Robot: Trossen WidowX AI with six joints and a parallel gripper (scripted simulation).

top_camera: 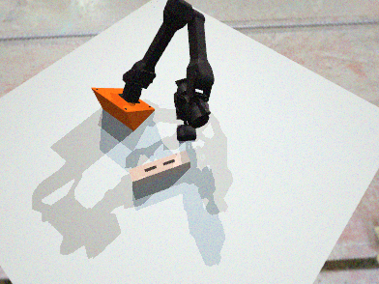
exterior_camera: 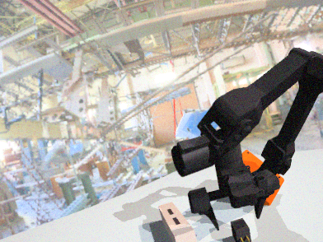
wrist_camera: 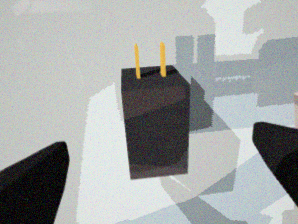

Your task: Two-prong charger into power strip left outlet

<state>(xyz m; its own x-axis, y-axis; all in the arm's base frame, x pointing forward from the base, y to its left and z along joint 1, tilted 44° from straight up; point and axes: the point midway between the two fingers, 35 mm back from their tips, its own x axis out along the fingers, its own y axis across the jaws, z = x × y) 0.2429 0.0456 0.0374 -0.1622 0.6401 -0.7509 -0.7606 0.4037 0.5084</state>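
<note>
Now: gripper tip 10 mm short of the two-prong charger, 10 mm to the right of it and 20 mm above it.
</note>
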